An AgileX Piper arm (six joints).
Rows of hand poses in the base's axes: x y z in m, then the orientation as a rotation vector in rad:
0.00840 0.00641 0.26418 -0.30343 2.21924 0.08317
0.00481 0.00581 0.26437 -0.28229 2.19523 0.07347
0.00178 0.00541 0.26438 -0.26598 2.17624 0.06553
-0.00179 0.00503 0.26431 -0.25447 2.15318 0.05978
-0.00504 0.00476 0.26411 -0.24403 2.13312 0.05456
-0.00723 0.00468 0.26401 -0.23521 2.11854 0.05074
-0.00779 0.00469 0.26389 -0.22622 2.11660 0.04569
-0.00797 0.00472 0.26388 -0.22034 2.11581 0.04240
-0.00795 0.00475 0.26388 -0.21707 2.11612 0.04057
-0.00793 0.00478 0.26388 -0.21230 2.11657 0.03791
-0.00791 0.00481 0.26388 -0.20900 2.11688 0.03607
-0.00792 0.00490 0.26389 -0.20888 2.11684 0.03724
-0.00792 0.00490 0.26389 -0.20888 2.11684 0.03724
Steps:
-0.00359 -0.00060 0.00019 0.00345 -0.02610 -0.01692
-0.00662 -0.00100 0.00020 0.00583 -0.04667 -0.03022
-0.01019 -0.00138 0.00013 0.00849 -0.07071 -0.03906
-0.01344 -0.00165 -0.00007 0.01080 -0.09164 -0.04720
-0.01563 -0.00173 -0.00017 0.01290 -0.10690 -0.05408
-0.01619 -0.00172 -0.00029 0.01273 -0.10977 -0.06238
-0.01637 -0.00169 -0.00030 0.01257 -0.11116 -0.06785
-0.01635 -0.00166 -0.00030 0.01240 -0.11119 -0.07093
-0.01633 -0.00163 -0.00030 0.01215 -0.11122 -0.07543
-0.01631 -0.00160 -0.00030 0.01198 -0.11123 -0.07854
-0.01632 -0.00151 -0.00029 0.01288 -0.11115 -0.07821
-0.01632 -0.00151 -0.00029 0.01288 -0.11115 -0.07821

